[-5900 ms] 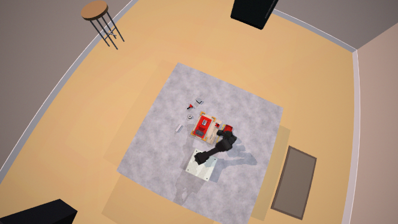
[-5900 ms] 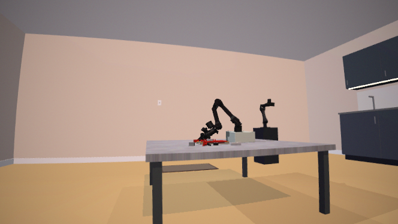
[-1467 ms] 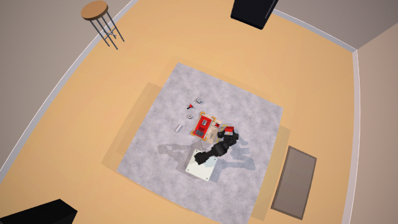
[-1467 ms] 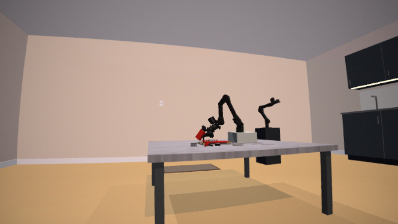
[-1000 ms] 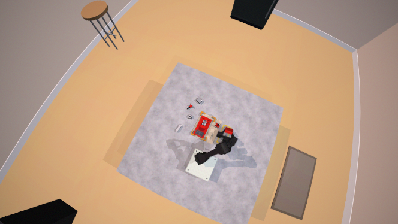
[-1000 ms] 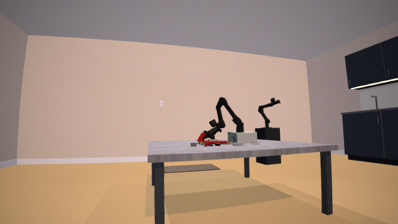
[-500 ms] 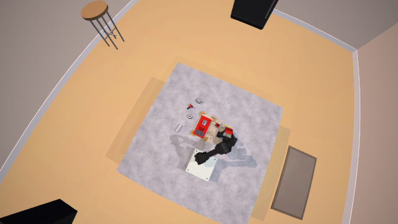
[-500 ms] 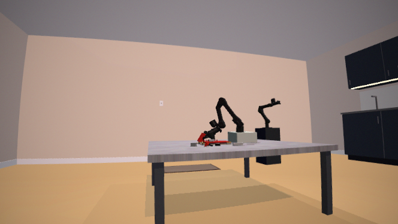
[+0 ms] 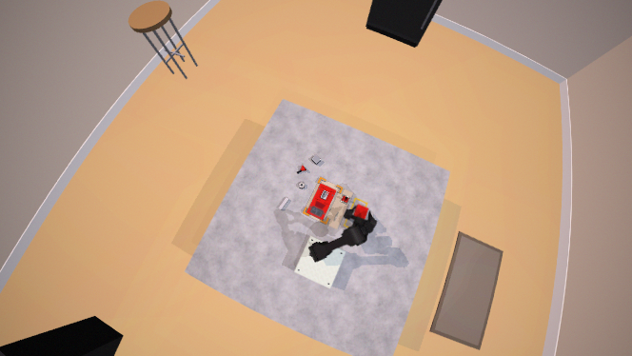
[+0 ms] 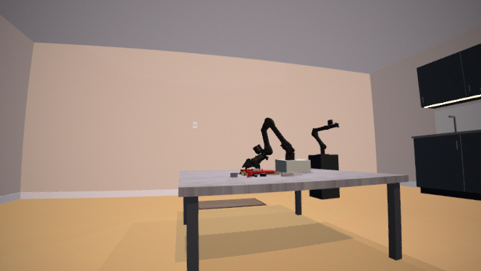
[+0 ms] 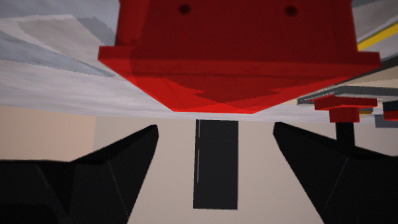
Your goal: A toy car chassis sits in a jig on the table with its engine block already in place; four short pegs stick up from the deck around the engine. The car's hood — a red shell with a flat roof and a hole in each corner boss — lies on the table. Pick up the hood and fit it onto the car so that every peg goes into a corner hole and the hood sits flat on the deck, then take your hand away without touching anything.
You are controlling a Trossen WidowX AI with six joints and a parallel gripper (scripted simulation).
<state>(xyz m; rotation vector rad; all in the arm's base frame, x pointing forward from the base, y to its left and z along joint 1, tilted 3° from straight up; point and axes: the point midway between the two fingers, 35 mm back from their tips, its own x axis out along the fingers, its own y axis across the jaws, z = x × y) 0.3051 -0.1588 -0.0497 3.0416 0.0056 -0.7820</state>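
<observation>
Now: gripper tip 20 mm past the red hood and 20 mm above it. From my gripper tip the other things lie so: beige jig plate (220 mm to the left, 30 mm below, 30 mm behind).
</observation>
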